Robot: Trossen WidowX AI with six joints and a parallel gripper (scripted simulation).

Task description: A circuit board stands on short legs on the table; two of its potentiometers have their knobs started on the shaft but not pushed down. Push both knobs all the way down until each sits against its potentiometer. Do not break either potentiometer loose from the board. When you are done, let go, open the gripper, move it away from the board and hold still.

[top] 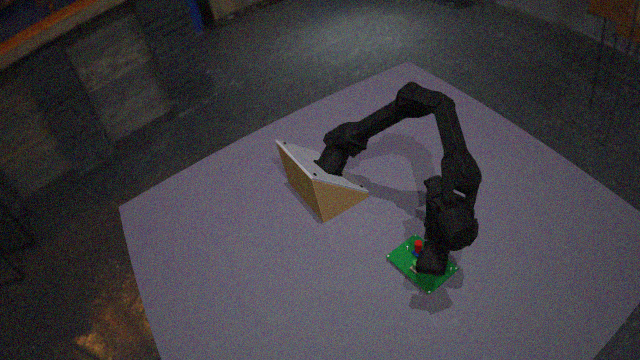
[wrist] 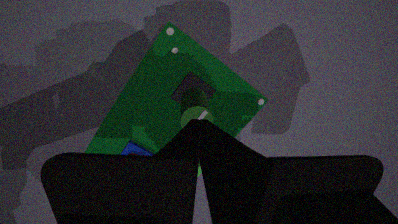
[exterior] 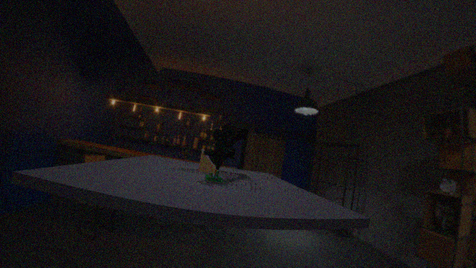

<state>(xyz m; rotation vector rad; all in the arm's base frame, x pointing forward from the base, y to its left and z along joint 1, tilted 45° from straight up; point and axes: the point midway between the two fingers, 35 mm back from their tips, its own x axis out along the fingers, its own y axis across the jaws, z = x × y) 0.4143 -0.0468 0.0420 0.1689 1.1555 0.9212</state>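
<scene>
My gripper tip is now 20 mm above the green knob. Also, from my gripper tip: red knob 70 mm behind, 10 mm to the left, 30 mm below.
</scene>
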